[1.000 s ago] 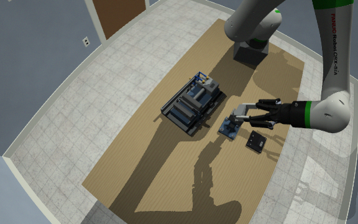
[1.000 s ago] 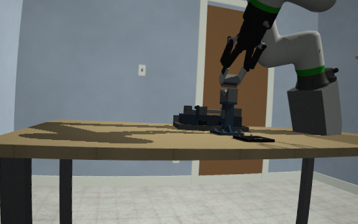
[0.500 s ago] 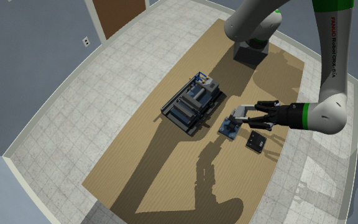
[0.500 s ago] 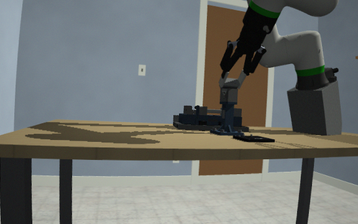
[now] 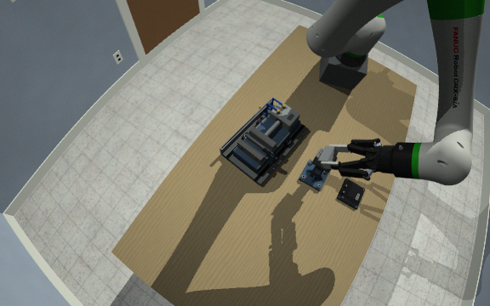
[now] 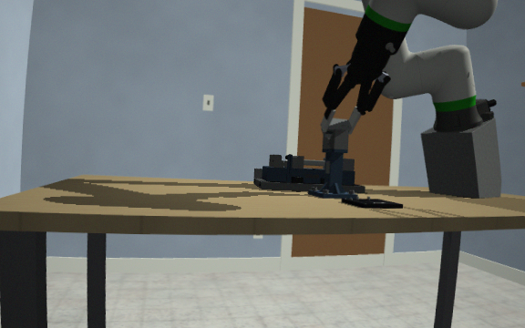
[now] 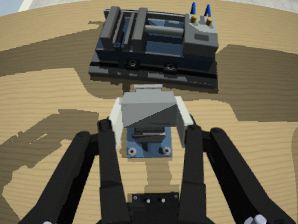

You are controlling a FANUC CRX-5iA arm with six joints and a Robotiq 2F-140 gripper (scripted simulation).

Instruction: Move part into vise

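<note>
Now: hand 13 cm above the V-block post and 2 cm to the left of it. Also, from my hand: part: 2 cm below, 1 cm to the right; then work stop rod: 20 cm to the right, 9 cm below, 6 cm ahead; then infeed plate: 18 cm below, 14 cm to the left, 1 cm behind.
</note>
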